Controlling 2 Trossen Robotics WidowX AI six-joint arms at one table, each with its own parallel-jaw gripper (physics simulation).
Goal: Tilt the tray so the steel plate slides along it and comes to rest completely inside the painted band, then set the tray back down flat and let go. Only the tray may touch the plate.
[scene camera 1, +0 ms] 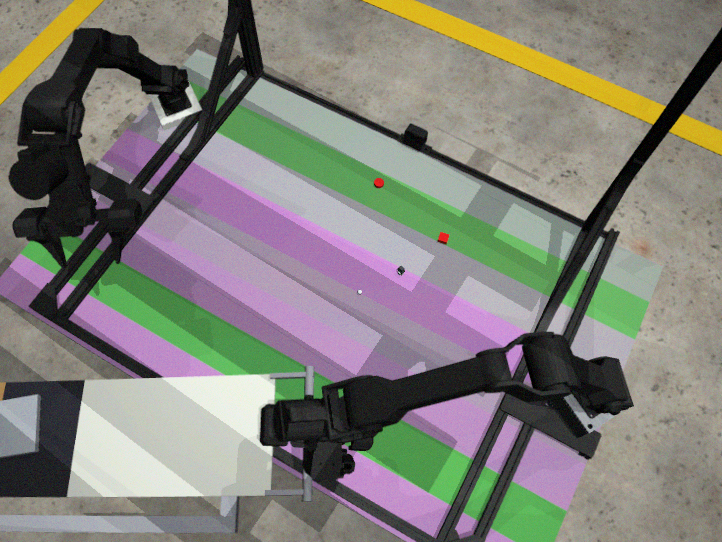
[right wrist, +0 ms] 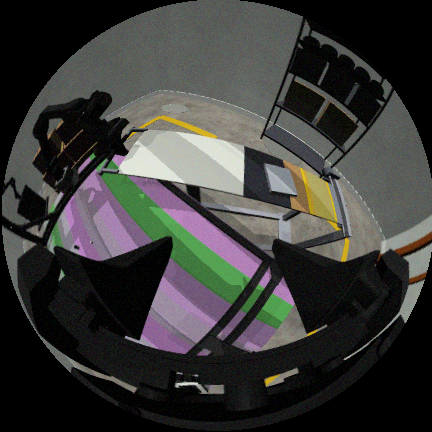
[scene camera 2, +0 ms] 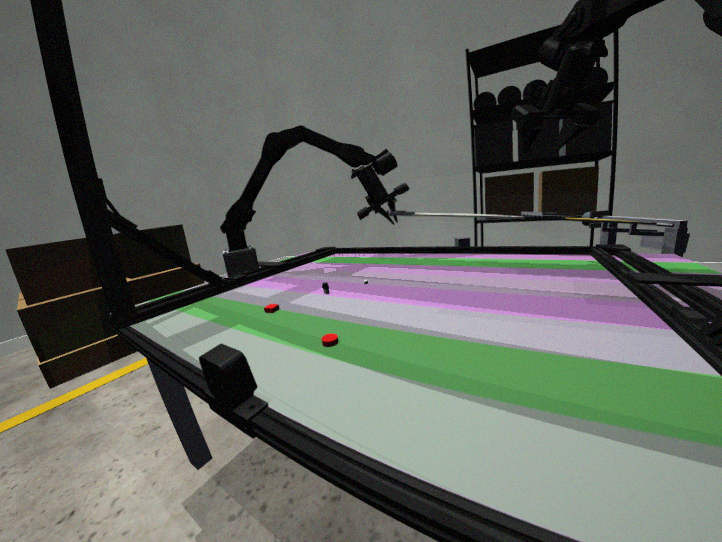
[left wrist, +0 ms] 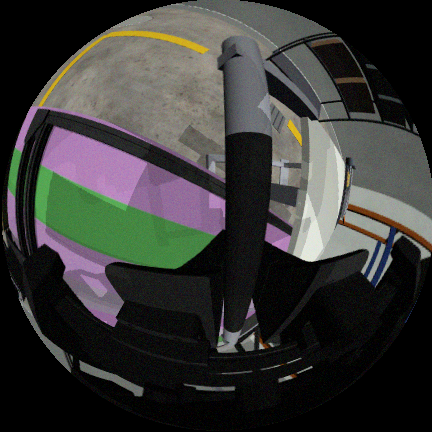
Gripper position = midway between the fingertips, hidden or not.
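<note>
Grey steel plate (scene camera 1: 27,409), (right wrist: 279,179). Pale tray (scene camera 1: 180,436). My left gripper (scene camera 1: 299,436), (right wrist: 125,154), (scene camera 2: 395,223), (left wrist: 232,234). My right gripper (scene camera 1: 91,265), (right wrist: 223,243), (scene camera 2: 539,151): open, holding nothing.
</note>
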